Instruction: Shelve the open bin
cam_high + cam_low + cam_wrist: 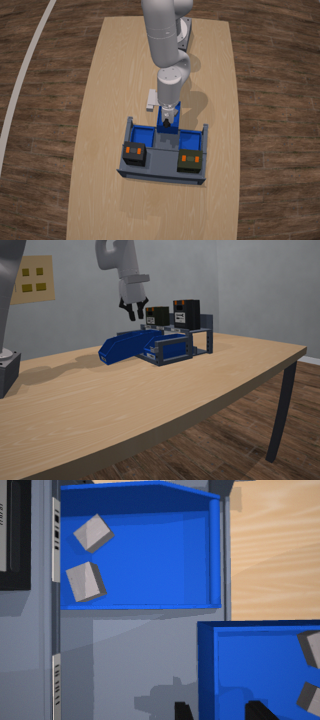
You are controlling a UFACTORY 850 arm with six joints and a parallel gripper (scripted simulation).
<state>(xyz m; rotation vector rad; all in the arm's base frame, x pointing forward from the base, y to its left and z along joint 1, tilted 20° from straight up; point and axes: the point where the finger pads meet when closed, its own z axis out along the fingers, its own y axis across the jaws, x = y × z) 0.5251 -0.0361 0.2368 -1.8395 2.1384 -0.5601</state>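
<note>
Right now my hand is 100 mm short of the grey shelf, 20 mm to the left of it and 100 mm above it. From my hand the other things lie so: dark green tool case 190 mm ahead, 80 mm to the left, 20 mm below; then black tool case 150 mm ahead, 140 mm to the right, 10 mm below.
</note>
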